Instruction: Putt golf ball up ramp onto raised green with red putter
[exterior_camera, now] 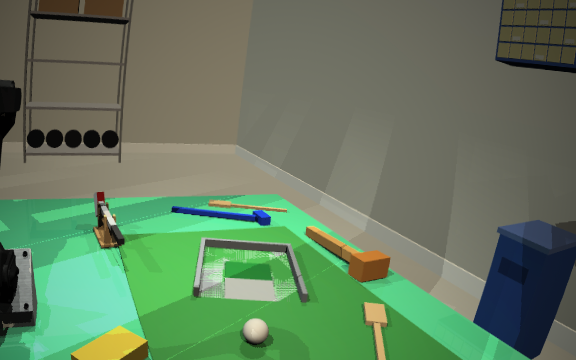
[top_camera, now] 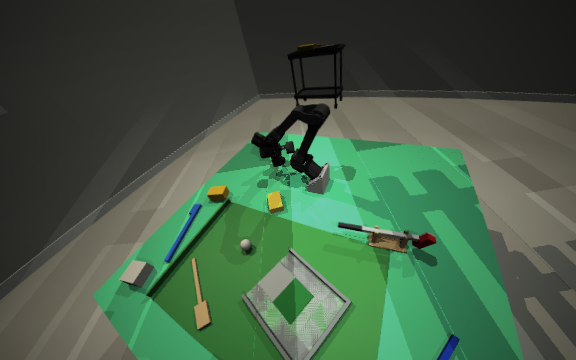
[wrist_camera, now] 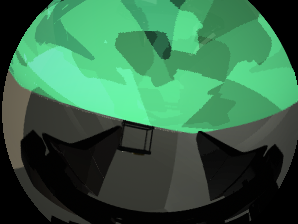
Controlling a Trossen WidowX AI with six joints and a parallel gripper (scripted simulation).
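Now: the red putter 28 cm ahead of my gripper tip, 62 cm to the left of it and 1 cm below it. Also, from my gripper tip: white golf ball: 53 cm ahead, 19 cm to the left, 4 cm below.
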